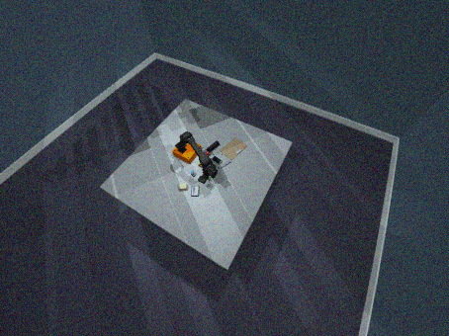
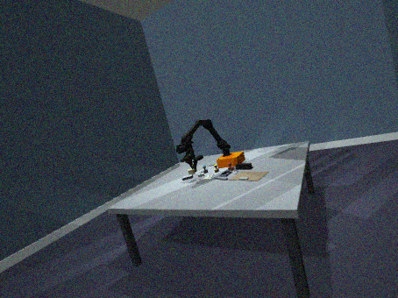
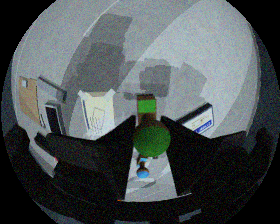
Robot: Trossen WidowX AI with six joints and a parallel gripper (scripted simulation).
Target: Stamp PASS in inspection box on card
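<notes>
My gripper tip is now 80 mm past the dark rectangular pad, 220 mm to the right of it and 80 mm above it. The rest, counted from my gripper tip: white card: 50 mm behind, 90 mm to the left, 90 mm below; then green-knob stamp: right at my gripper tip; then blue-knob stamp: 160 mm behind, 20 mm to the right, 70 mm below.
</notes>
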